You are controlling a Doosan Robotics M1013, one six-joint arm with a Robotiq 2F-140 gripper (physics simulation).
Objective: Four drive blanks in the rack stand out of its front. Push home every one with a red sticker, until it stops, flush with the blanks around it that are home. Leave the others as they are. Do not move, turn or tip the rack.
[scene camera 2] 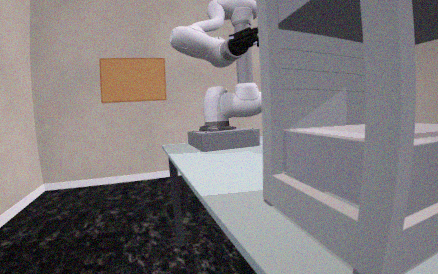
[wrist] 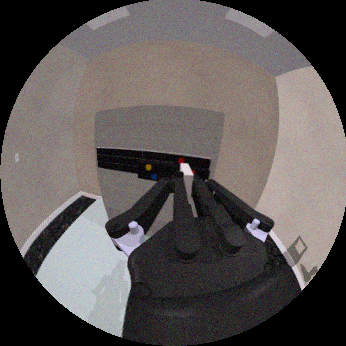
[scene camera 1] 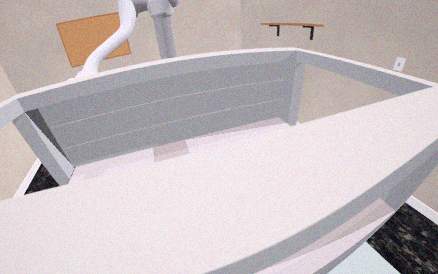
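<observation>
The grey rack (scene camera 1: 175, 102) (scene camera 2: 272, 115) (wrist: 157, 127) stands upright; its front faces the wrist camera. In the wrist view a dark row of drive blanks crosses it. An upper red sticker (wrist: 181, 160) shows just above the fingertips, and a second red sticker (wrist: 192, 172) is mostly hidden at their right. A yellow sticker (wrist: 148, 167) and a blue sticker (wrist: 154, 177) are to the left. My gripper (wrist: 183, 169) is shut and empty, its pale tips in front of the red-stickered blanks. Contact and how far those blanks stand out cannot be told. Scene camera 2 shows the gripper's black body partly behind the rack.
The pale table (scene camera 2: 220, 170) (wrist: 75, 260) carries the rack and the arm's grey base block (scene camera 2: 225, 140). The white arm (scene camera 2: 200, 45) (scene camera 1: 107, 45) reaches toward the rack's front. An orange board (scene camera 1: 95, 40) (scene camera 2: 132, 80) and a wall shelf (scene camera 1: 292, 24) hang on the walls.
</observation>
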